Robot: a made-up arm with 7 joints. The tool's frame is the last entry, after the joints. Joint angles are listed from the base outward. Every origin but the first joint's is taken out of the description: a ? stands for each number. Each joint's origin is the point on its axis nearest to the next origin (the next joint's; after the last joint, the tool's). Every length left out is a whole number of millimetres.
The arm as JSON. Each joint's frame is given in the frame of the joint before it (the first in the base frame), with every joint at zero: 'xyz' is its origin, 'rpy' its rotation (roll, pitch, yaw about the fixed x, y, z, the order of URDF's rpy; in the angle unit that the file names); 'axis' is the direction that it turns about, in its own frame. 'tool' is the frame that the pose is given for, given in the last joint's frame.
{
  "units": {
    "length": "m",
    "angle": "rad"
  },
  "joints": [
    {
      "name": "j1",
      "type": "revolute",
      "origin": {
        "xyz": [
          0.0,
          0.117,
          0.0
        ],
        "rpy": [
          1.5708,
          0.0,
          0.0
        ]
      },
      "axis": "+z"
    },
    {
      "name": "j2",
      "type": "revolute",
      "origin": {
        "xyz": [
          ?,
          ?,
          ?
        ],
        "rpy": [
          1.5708,
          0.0,
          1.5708
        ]
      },
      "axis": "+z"
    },
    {
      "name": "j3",
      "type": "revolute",
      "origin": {
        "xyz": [
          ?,
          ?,
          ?
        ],
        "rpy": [
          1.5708,
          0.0,
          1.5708
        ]
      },
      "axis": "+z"
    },
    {
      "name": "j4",
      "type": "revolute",
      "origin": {
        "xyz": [
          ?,
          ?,
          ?
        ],
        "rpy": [
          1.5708,
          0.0,
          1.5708
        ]
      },
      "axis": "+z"
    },
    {
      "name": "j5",
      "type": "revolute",
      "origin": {
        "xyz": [
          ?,
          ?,
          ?
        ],
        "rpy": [
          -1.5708,
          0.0,
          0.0
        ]
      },
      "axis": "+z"
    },
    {
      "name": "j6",
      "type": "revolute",
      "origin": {
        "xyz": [
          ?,
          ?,
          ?
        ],
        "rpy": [
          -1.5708,
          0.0,
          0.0
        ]
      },
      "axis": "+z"
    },
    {
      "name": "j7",
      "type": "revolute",
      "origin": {
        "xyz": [
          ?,
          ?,
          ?
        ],
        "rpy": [
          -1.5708,
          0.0,
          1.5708
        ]
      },
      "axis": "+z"
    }
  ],
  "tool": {
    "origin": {
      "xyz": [
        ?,
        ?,
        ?
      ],
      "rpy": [
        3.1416,
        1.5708,
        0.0
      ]
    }
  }
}
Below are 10 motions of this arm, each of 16 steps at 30 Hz.
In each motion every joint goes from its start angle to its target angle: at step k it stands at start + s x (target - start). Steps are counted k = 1, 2, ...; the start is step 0. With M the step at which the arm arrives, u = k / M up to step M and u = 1 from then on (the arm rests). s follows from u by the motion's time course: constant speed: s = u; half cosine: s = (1 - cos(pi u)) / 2; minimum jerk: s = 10 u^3 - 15 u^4 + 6 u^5.
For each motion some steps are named. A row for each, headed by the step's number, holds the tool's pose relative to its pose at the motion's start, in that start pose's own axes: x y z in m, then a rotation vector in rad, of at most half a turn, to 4 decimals.
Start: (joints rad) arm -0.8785 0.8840 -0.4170 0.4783 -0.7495 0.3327 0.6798
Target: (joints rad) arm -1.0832 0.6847 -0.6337 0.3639 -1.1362 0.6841 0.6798
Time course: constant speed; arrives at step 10
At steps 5, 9, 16:
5: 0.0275 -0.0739 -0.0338 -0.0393 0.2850 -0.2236
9: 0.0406 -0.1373 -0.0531 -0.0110 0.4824 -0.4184
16: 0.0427 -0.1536 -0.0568 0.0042 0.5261 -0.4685

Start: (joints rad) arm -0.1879 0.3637 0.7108 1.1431 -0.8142 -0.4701 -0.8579
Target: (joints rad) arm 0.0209 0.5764 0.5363 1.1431 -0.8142 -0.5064 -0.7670
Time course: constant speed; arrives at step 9
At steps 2, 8, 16:
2: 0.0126 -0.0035 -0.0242 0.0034 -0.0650 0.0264
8: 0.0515 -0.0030 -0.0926 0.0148 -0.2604 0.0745
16: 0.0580 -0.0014 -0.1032 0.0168 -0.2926 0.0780

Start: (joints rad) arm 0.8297 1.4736 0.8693 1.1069 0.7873 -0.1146 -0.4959
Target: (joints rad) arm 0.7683 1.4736 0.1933 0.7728 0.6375 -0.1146 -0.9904
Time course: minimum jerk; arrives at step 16
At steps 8, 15, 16:
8: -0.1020 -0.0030 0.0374 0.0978 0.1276 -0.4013
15: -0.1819 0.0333 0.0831 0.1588 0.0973 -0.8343
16: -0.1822 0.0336 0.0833 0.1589 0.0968 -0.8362

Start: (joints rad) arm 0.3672 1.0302 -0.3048 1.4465 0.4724 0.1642 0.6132
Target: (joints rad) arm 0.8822 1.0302 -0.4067 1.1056 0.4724 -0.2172 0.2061
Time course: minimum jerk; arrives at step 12
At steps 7, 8, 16:
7: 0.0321 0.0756 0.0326 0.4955 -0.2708 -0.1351
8: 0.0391 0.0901 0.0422 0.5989 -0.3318 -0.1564
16: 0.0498 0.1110 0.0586 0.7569 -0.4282 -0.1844

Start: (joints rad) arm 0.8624 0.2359 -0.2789 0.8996 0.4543 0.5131 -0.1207
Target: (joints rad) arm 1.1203 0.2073 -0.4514 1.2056 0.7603 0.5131 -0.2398
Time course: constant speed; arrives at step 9
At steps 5, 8, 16:
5: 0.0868 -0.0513 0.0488 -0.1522 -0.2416 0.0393
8: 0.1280 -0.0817 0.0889 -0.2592 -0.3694 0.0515
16: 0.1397 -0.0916 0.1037 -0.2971 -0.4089 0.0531

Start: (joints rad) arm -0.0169 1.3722 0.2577 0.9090 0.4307 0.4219 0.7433
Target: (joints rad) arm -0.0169 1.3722 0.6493 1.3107 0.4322 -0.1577 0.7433
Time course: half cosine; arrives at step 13
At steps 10, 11, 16:
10: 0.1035 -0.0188 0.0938 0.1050 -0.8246 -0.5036
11: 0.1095 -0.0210 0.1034 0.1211 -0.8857 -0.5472
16: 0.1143 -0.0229 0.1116 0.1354 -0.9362 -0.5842

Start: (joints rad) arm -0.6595 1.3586 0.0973 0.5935 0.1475 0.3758 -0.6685
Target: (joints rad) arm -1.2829 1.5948 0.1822 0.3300 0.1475 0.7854 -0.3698
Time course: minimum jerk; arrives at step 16
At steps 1, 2, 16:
1: -0.0003 0.0000 -0.0001 -0.0003 0.0006 -0.0020
2: -0.0020 0.0002 -0.0009 -0.0019 0.0045 -0.0147
16: -0.0646 0.0488 -0.0541 0.0561 0.3450 -0.7622

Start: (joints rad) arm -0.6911 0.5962 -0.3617 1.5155 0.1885 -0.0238 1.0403
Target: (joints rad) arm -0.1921 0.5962 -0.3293 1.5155 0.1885 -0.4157 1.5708
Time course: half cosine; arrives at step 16
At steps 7, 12, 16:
7: 0.0612 0.0425 0.0224 -0.1196 -0.0824 -0.3302
12: 0.1362 0.0734 0.0543 -0.2480 -0.0746 -0.7214
16: 0.1613 0.0794 0.0659 -0.2855 -0.0484 -0.8496

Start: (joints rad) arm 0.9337 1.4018 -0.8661 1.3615 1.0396 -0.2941 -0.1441
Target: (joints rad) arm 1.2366 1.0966 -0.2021 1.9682 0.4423 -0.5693 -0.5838
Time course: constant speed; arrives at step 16
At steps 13, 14, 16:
13: 0.2783 -0.0421 0.0316 0.2562 -1.2973 0.1040
14: 0.2954 -0.0411 0.0450 0.2878 -1.4001 0.1150
16: 0.3255 -0.0382 0.0752 0.3545 -1.6057 0.1373

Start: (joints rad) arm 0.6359 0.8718 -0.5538 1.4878 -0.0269 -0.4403 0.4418
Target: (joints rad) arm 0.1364 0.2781 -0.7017 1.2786 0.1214 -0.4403 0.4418
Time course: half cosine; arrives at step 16
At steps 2, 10, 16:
2: -0.0014 -0.0111 -0.0047 -0.0076 -0.0101 0.0353
10: 0.0305 -0.2068 -0.0636 -0.1200 -0.1479 0.6499
16: 0.0809 -0.2883 -0.0783 -0.1571 -0.1939 0.9416

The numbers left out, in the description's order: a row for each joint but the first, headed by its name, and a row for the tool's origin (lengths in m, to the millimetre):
j2: 0.0 0.0 0.0
j3: -0.201 0.0 0.0
j4: 0.0 0.0 0.0
j5: 0.0 -0.308 0.0
j6: 0.0 0.0 0.0
j7: 0.0 0.0 0.0
tool: 0.0 0.0 0.0

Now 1 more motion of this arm.
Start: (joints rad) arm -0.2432 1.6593 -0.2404 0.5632 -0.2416 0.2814 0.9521
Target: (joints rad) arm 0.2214 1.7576 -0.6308 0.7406 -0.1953 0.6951 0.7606
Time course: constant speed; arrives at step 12
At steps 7, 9, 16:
7: -0.0002 0.0104 0.0265 0.1608 0.0786 0.1957
9: -0.0020 0.0118 0.0326 0.1999 0.1060 0.2532
16: -0.0055 0.0127 0.0402 0.2520 0.1513 0.3400

